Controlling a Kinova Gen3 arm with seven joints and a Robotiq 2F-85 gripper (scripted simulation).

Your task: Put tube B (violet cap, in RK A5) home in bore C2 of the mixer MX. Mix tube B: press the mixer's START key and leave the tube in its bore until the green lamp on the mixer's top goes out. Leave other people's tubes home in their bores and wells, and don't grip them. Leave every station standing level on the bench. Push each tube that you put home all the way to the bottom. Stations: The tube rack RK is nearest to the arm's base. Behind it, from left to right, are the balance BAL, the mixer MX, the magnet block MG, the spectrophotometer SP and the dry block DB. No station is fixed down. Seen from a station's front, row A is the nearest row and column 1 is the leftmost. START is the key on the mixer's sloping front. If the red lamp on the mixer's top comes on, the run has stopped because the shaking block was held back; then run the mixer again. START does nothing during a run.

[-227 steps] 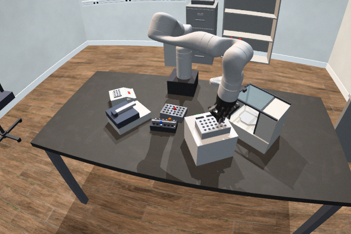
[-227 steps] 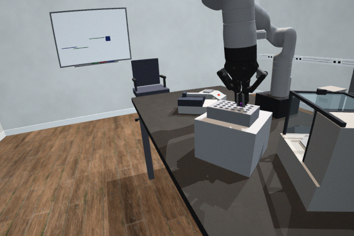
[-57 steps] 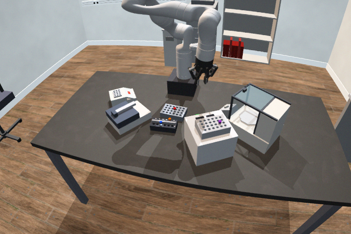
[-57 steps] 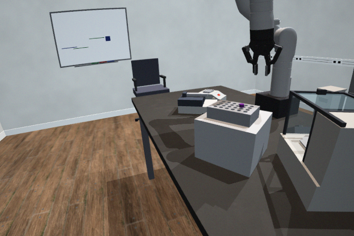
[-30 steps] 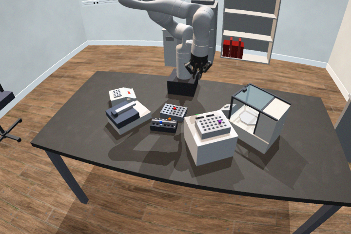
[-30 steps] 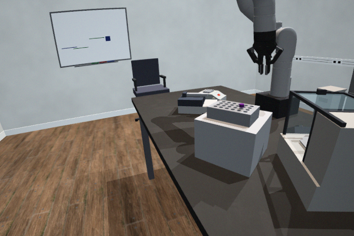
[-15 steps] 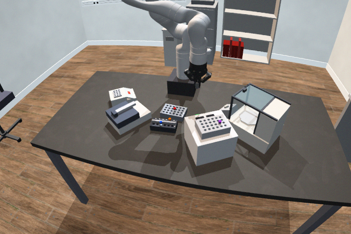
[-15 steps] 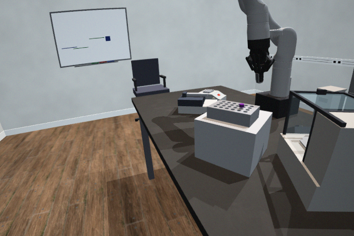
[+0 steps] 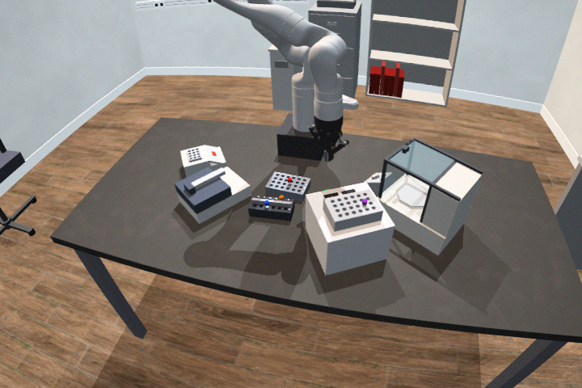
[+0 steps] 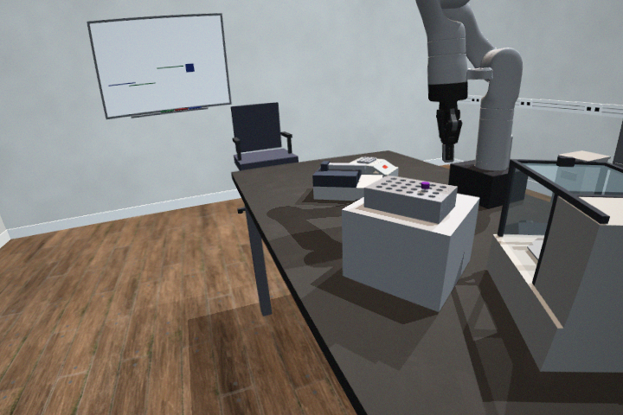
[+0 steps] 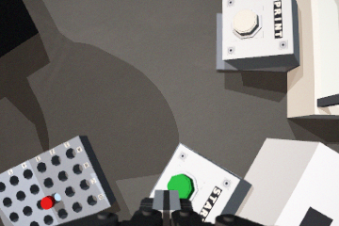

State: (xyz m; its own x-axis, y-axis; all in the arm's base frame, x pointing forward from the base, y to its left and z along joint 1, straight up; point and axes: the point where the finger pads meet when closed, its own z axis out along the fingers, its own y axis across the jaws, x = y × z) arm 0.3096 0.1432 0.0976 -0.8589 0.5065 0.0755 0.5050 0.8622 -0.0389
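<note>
My hand is 120 mm above the green start key and 10 mm short of it. Also, from my hand: tube rack RK (180 mm below, 140 mm to the right, 50 mm behind); grey bored block (160 mm ahead, 100 mm to the left, 40 mm below); red-capped tube (160 mm below, 130 mm to the right, 40 mm behind).
</note>
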